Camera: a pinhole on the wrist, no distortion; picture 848 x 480 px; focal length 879.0 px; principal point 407.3 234.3 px. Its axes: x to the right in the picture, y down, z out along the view. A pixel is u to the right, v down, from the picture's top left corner.
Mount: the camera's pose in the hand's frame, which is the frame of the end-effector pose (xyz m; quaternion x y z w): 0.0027 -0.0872 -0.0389 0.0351 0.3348 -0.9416 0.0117
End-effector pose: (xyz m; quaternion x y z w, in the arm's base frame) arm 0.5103 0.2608 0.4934 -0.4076 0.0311 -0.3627 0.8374
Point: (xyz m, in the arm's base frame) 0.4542 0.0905 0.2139
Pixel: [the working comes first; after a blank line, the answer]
In the camera's frame: 0.0251 0.0338 -0.3310

behind the camera
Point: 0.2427 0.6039 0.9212
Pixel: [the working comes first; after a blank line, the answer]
In the camera's frame: 0.2773 -0.1225 0.5179

outside the picture
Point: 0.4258 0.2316 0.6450
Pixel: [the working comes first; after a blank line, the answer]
In the camera's frame: 0.0025 0.0048 0.1220

425.4 268.7
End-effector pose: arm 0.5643 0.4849 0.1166 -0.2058 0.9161 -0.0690 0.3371
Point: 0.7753 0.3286 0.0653
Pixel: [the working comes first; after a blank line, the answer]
In the camera's frame: 0.0354 -0.0504 0.2371

538.7 47.5
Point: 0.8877 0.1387 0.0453
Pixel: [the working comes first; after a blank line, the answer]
In the camera's frame: 0.0140 0.0545 0.4310

435.8 345.5
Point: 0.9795 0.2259 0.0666
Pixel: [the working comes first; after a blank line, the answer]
In the camera's frame: 0.1231 -0.0117 0.4446

650.7 211.1
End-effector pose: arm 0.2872 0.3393 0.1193 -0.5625 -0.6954 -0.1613 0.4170
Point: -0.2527 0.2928 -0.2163
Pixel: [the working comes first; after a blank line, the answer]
In the camera's frame: 0.2454 -0.0152 0.5584

793.6 210.4
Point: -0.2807 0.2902 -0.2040
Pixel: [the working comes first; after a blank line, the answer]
In the camera's frame: 0.2370 0.0068 0.5780

767.7 244.7
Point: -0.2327 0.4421 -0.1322
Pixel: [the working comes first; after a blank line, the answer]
In the camera's frame: 0.0822 -0.0710 0.5556

537.3 122.0
